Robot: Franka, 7 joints.
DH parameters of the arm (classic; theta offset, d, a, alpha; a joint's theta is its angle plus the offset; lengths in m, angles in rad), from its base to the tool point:
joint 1: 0 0.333 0 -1.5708
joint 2: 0 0 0 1.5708
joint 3: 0 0.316 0.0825 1.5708
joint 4: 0 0 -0.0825 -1.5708
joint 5: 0 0.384 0 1.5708
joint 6: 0 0 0.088 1.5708
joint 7: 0 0.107 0 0
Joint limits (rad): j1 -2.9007..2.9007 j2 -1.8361..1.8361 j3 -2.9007..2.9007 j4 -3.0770..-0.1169 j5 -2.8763..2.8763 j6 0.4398..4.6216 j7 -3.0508..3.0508
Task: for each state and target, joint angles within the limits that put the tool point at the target. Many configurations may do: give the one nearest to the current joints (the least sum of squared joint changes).
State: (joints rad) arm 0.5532 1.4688 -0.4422 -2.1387 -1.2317 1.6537 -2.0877
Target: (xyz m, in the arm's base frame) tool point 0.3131 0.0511 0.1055
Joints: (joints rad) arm 0.9774 0.8024 -0.3373 -2.4435 -1.0593 1.2242 -2.0877
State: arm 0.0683 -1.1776 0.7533 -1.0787 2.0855 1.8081 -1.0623
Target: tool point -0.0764 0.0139 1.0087
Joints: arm 0.1677 -1.1940 -0.0604 -1.7892 2.0147 1.9285 -1.0623
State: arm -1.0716 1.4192 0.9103 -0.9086 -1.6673 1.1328 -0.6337
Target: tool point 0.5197 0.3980 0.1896
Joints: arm -0.1505 1.3934 1.3855 -1.4910 -1.4887 1.2112 -0.6337
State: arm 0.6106 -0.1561 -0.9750 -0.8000 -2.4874 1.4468 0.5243
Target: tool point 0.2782 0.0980 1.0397
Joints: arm 0.9123 0.2893 -0.8493 -0.6076 -2.5356 0.9237 0.5243
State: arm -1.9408 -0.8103 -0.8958 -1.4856 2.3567 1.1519 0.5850
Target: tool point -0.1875 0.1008 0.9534
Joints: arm -1.9737 -0.8749 -0.6488 -1.7385 2.2053 0.9492 0.5850
